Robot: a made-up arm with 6 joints. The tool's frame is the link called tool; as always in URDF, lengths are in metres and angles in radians. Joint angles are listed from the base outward. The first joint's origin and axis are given. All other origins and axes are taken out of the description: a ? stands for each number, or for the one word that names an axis. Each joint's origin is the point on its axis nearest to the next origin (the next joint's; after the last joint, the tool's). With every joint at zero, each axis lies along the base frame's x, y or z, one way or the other. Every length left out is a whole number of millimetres.
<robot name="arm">
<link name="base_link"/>
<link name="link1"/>
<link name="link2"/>
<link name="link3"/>
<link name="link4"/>
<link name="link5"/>
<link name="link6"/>
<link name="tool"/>
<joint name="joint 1" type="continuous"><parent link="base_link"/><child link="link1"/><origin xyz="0.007 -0.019 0.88"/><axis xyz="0 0 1"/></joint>
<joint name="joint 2" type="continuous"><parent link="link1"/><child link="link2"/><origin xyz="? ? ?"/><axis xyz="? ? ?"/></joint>
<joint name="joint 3" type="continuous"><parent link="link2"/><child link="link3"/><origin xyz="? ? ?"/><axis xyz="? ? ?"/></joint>
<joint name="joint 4" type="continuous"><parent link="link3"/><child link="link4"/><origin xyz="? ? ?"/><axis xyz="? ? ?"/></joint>
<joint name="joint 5" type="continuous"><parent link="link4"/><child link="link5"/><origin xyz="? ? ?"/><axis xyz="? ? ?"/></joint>
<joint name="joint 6" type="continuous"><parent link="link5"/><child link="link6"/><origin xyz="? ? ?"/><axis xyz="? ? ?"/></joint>
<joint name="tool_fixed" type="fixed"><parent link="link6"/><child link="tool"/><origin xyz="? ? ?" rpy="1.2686 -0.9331 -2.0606"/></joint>
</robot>
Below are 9 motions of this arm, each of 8 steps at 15 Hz.
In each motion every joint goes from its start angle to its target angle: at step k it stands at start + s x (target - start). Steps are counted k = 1, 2, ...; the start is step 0. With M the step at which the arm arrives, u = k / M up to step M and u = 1 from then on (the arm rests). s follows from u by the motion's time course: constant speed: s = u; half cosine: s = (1 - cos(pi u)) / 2; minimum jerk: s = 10 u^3 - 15 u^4 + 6 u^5.
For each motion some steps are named. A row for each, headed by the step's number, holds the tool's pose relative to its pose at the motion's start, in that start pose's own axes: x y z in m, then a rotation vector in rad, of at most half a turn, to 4 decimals.
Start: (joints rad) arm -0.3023 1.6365 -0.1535 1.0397 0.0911 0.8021
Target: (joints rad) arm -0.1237 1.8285 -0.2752 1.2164 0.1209 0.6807
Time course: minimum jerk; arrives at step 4
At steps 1, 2, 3, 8:
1: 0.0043 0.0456 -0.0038 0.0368 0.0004 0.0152
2: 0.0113 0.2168 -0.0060 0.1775 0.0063 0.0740
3: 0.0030 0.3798 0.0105 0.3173 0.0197 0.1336
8: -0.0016 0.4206 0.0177 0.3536 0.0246 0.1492

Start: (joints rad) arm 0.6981 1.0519 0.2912 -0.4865 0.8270 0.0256
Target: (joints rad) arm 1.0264 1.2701 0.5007 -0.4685 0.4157 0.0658
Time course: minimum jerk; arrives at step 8
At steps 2, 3, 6, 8:
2: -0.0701 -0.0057 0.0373 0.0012 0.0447 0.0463
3: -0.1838 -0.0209 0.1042 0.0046 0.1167 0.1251
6: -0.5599 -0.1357 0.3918 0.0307 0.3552 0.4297
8: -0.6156 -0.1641 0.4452 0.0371 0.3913 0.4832

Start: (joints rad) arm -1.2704 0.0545 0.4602 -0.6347 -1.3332 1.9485
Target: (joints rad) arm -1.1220 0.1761 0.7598 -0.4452 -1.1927 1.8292
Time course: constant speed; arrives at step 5
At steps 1, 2, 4, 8:
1: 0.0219 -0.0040 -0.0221 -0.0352 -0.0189 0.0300
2: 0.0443 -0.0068 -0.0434 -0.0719 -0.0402 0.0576
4: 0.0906 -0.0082 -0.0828 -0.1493 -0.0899 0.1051
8: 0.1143 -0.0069 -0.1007 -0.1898 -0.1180 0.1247

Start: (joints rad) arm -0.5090 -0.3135 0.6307 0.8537 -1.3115 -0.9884
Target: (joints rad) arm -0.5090 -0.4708 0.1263 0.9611 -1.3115 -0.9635
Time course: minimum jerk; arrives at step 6
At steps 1, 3, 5, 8:
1: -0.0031 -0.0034 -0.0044 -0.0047 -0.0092 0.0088
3: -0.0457 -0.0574 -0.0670 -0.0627 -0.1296 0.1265
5: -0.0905 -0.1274 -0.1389 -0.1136 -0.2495 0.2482
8: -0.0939 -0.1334 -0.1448 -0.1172 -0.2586 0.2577

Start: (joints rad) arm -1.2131 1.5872 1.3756 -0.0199 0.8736 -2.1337
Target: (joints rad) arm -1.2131 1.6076 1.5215 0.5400 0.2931 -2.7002
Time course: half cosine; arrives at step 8
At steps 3, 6, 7, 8:
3: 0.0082 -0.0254 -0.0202 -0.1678 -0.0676 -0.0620
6: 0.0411 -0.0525 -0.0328 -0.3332 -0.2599 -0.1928
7: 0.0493 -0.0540 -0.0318 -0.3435 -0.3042 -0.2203
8: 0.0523 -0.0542 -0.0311 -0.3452 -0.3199 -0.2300

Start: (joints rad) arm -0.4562 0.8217 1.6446 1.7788 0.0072 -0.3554
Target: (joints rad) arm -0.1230 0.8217 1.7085 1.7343 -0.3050 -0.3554
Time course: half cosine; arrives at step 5
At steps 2, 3, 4, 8:
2: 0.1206 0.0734 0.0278 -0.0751 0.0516 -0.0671
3: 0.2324 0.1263 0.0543 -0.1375 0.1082 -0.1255
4: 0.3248 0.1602 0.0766 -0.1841 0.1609 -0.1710
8: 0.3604 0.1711 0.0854 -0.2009 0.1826 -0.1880

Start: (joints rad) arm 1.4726 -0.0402 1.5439 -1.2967 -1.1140 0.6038
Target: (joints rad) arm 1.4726 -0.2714 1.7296 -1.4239 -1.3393 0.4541
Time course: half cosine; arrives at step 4
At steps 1, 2, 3, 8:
1: -0.0021 0.0443 0.0768 0.0471 0.0055 0.0188
2: -0.0213 0.1386 0.2661 0.1553 0.0192 0.0759
3: -0.0595 0.2135 0.4580 0.2542 0.0318 0.1490
8: -0.0806 0.2387 0.5374 0.2921 0.0363 0.1837

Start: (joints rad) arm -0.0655 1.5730 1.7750 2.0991 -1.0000 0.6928
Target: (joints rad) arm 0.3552 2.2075 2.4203 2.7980 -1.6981 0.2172
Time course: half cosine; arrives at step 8
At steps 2, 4, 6, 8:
2: 0.0841 -0.0760 0.0961 -0.1024 0.0632 0.0182
4: 0.2289 -0.2939 0.3629 -0.3918 0.2356 0.0172
6: 0.2797 -0.5316 0.6712 -0.7247 0.4324 -0.0506
8: 0.2717 -0.6267 0.8071 -0.8708 0.5203 -0.0977

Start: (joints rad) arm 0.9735 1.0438 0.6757 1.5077 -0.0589 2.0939
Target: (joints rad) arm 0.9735 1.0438 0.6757 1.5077 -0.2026 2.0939
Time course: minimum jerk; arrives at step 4
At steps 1, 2, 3, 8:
1: -0.0003 0.0027 0.0018 0.0143 0.0033 -0.0026
2: -0.0014 0.0130 0.0091 0.0689 0.0161 -0.0127
3: -0.0022 0.0228 0.0170 0.1235 0.0289 -0.0227
8: -0.0024 0.0253 0.0191 0.1377 0.0322 -0.0253

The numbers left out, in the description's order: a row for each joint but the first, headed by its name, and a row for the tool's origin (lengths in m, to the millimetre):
joint 2: xyz 0.174 -0.008 0, axis 0 1 0
joint 3: xyz -0.025 0 1.156, axis 0 -1 0
joint 4: xyz 0.623 0 0.225, axis -1 0 0
joint 5: xyz 0 0.052 0.004, axis 0 -1 0
joint 6: xyz 0.219 0 0.014, axis -1 0 0
tool: xyz 0 -0.014 -0.014

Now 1 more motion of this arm.
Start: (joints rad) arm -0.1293 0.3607 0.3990 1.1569 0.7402 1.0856
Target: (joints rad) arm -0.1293 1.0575 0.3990 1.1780 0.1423 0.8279
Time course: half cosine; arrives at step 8
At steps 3, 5, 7, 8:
3: -0.1576 0.3321 0.1962 0.2013 0.2968 -0.0882
5: -0.2475 0.7149 0.5254 0.4722 0.6457 -0.1586
7: -0.2383 0.9478 0.7990 0.6788 0.8743 -0.1784
8: -0.2322 0.9773 0.8393 0.7089 0.9050 -0.1790

